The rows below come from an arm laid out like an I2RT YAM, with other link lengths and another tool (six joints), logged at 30 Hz.
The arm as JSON. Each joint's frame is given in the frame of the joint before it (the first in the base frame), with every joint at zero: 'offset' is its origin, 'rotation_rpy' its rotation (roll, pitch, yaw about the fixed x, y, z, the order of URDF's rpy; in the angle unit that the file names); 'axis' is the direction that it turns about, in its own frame. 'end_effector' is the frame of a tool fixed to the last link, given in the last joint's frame.
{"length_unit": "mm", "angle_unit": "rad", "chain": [
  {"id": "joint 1", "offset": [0.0, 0.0, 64.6], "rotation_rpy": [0.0, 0.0, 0.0], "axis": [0.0, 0.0, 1.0]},
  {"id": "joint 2", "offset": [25.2, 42.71, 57.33], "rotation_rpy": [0.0, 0.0, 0.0], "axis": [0.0, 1.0, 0.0]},
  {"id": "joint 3", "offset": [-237.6, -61.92, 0.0], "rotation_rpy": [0.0, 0.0, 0.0], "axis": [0.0, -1.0, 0.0]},
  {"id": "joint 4", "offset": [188.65, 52.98, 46.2], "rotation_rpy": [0.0, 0.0, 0.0], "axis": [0.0, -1.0, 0.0]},
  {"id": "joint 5", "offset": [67.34, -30.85, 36.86], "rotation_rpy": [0.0, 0.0, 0.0], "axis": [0.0, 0.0, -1.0]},
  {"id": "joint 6", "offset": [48.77, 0.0, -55.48], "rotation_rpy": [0.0, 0.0, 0.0], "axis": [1.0, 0.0, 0.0]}
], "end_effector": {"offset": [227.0, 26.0, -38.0], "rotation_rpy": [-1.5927, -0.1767, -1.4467]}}
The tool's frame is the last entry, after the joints.
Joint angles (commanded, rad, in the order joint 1, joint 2, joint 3, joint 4, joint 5, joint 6), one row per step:
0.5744, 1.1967, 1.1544, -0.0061, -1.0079, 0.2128
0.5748, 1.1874, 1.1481, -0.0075, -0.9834, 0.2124
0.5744, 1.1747, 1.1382, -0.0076, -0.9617, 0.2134
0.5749, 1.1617, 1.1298, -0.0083, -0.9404, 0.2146
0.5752, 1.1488, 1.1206, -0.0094, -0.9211, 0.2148
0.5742, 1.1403, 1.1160, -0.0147, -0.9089, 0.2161
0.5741, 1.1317, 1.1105, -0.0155, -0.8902, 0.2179
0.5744, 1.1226, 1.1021, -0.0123, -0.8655, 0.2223
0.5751, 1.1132, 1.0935, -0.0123, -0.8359, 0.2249
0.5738, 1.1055, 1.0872, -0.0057, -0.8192, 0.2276
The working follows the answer.
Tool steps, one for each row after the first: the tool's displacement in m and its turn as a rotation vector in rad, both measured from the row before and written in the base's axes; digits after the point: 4 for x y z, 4 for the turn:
0.0049, -0.0003, -0.0003, -0.0001, -0.0024, -0.0241
0.0038, -0.0010, -0.0003, 0.0007, -0.0018, -0.0221
0.0033, -0.0010, 0.0003, 0.0014, -0.0026, -0.0208
0.0029, -0.0012, -0.0002, 0.0008, -0.0024, -0.0190
0.0020, -0.0011, -0.0005, -0.0010, 0.0022, -0.0132
0.0036, -0.0009, 0.0001, 0.0008, -0.0005, -0.0188
0.0051, -0.0009, 0.0000, 0.0019, 0.0006, -0.0245
0.0062, -0.0012, -0.0008, 0.0000, 0.0014, -0.0289
0.0040, -0.0011, 0.0013, 0.0044, -0.0043, -0.0180

Tool pose at each row, in the base's axes (x y z in m, rotation vector in rad; rounded; the steps above come from the unrounded poses):
0.1242, 0.3830, 0.3221, -1.5890, -0.0442, 0.1655
0.1291, 0.3827, 0.3218, -1.5892, -0.0269, 0.1449
0.1329, 0.3817, 0.3215, -1.5885, -0.0108, 0.1262
0.1363, 0.3807, 0.3218, -1.5869, 0.0037, 0.1079
0.1391, 0.3795, 0.3216, -1.5859, 0.0168, 0.0912
0.1411, 0.3784, 0.3211, -1.5865, 0.0291, 0.0826
0.1447, 0.3775, 0.3212, -1.5852, 0.0436, 0.0675
0.1499, 0.3766, 0.3212, -1.5824, 0.0634, 0.0489
0.1561, 0.3755, 0.3205, -1.5811, 0.0873, 0.0274
0.1601, 0.3744, 0.3217, -1.5758, 0.0981, 0.0100

